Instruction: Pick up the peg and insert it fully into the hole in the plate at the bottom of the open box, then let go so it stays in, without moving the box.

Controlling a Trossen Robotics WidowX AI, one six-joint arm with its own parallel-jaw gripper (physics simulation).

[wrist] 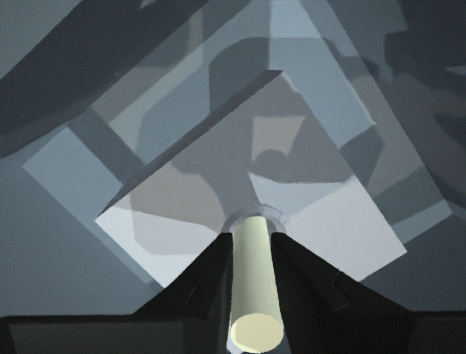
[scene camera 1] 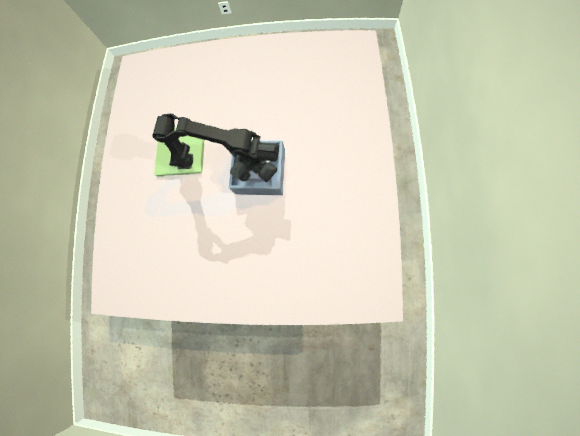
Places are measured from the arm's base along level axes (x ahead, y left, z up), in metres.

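Pixels of known places: gripper, fingertip midpoint: (wrist: 251, 244) (scene camera 1: 257, 167); arm's base, origin of the base link: (scene camera 1: 185, 161).
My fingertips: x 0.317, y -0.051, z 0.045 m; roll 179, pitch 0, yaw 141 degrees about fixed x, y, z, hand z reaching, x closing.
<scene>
For each thing: its top centre in the pictures, then the offset to it from my fingertips. "spot": a spot on its surface instead. Level surfaces: height alone.
- peg, middle of its top: (wrist: 264, 330) dx +0.002, dy +0.004, dz +0.036 m
- ringed hole, surface spot: (wrist: 229, 220) spot: dx +0.003, dy -0.009, dz -0.010 m
- light grey square plate, middle of its top: (wrist: 256, 240) (scene camera 1: 257, 166) dx +0.000, dy +0.005, dz -0.008 m
- open blue box, middle of its top: (wrist: 269, 308) (scene camera 1: 255, 163) dx +0.000, dy +0.005, dz +0.029 m
- wide pale pink table top, its level: dz -0.069 m
The peg (wrist: 254, 280) is a pale yellow-green cylinder, held between the fingertips in the wrist view, one end toward the camera. My gripper (wrist: 251, 244) is shut on it, inside the blue box's outline in the scene view. The peg's far end overlaps the ringed hole (wrist: 229, 220) in the light grey square plate (wrist: 330, 230); how deep it sits cannot be told. The hole's rim shows behind and beside the peg, and its near side is hidden. The open blue box (scene camera 1: 257, 191) (wrist: 65, 165) surrounds the plate. The arm hides much of the box in the scene view.
The arm's base stands on a green square mat (scene camera 1: 192, 167) left of the box. The arm reaches from it over the box's back-left side. Both are on a wide pale pink table top (scene camera 1: 325, 240). The box walls rise around the plate.
</scene>
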